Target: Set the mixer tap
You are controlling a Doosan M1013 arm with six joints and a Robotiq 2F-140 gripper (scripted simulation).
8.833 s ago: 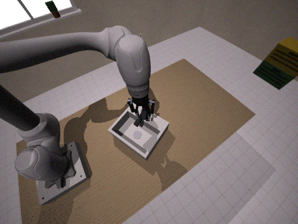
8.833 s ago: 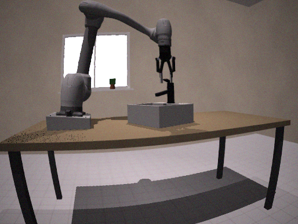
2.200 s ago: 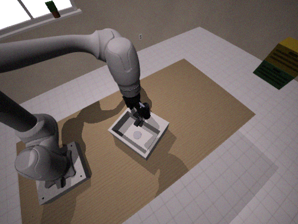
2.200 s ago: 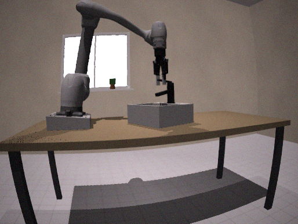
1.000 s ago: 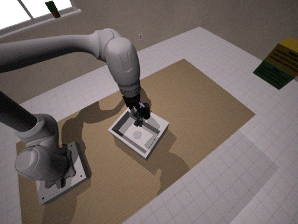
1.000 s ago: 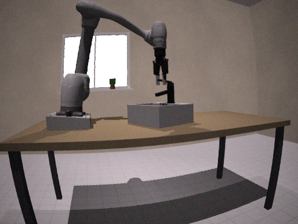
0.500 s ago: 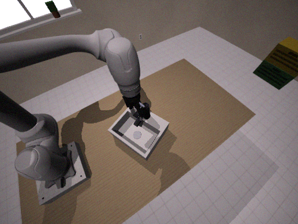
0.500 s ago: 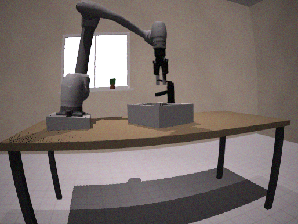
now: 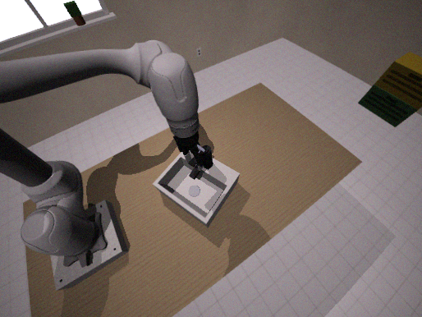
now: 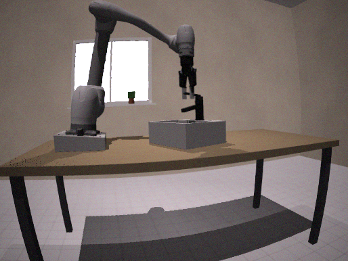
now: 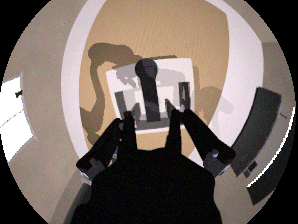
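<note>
My hand is 5 cm short of the black mixer tap, 5 cm above it and 3 cm to the right of it. The rest, counted from my hand: sink basin 24 cm below, 3 cm behind, 2 cm to the right.
</note>
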